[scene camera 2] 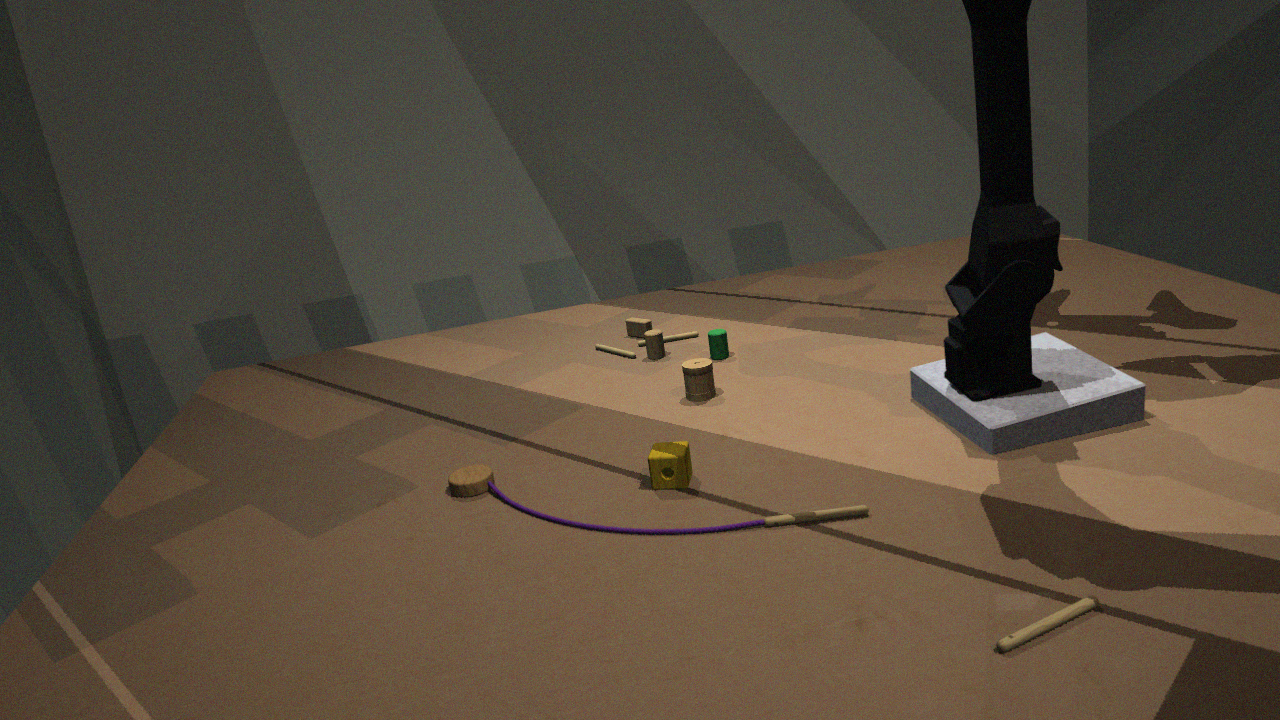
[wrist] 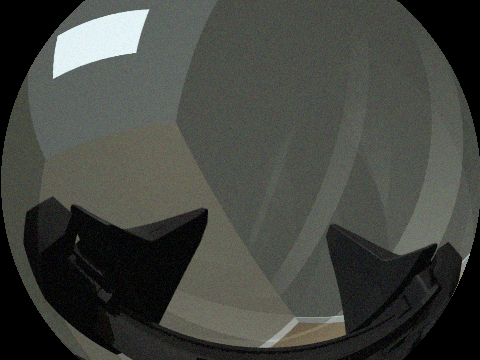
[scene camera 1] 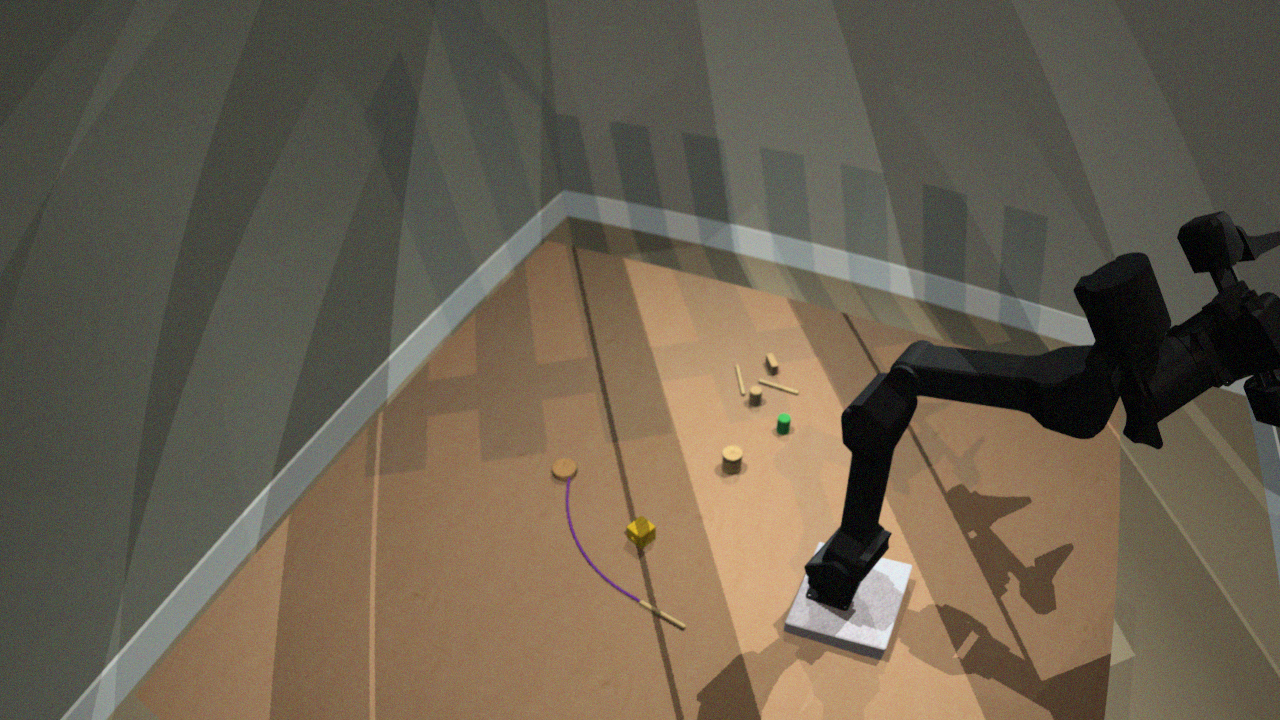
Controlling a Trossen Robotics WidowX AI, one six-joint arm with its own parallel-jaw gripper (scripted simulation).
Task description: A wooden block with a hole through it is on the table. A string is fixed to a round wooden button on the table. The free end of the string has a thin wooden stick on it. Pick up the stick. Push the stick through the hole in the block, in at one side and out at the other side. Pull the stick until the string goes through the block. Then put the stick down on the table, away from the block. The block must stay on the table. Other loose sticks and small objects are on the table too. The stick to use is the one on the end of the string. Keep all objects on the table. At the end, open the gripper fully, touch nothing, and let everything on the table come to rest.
Labels:
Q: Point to a yellow block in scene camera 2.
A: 670, 467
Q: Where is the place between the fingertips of the gripper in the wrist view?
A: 271, 225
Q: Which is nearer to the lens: the loose stick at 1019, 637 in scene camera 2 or the short wooden cylinder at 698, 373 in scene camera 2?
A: The loose stick.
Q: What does the gripper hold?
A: Nothing.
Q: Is the gripper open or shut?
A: Open.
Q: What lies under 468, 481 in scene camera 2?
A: A round wooden button.

